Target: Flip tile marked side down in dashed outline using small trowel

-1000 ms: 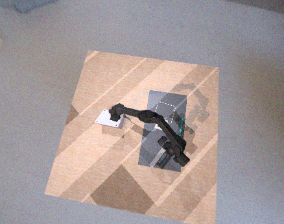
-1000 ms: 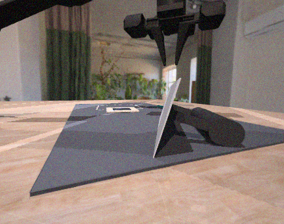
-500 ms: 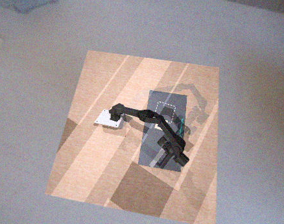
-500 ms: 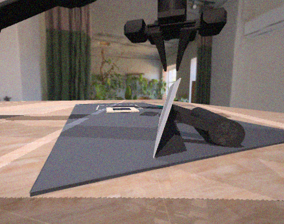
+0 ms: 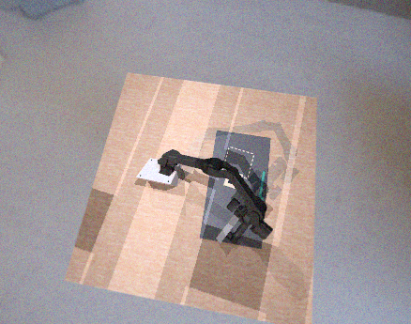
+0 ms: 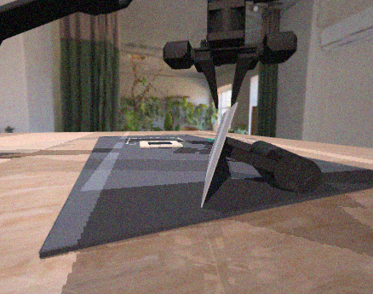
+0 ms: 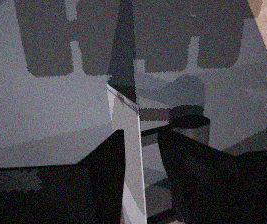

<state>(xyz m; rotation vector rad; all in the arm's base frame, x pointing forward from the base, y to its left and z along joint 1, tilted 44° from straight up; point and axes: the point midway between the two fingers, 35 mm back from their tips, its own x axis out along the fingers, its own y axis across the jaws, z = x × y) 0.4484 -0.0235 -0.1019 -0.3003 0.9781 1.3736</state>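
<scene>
Right now my gripper tip is 150 mm to the right of the grey mat, 100 mm above it and 60 mm past it. Round my gripper tip: teal trowel: 150 mm to the left, 80 mm below, 80 mm ahead; square tile: 170 mm to the left, 90 mm behind, 80 mm below.
</scene>
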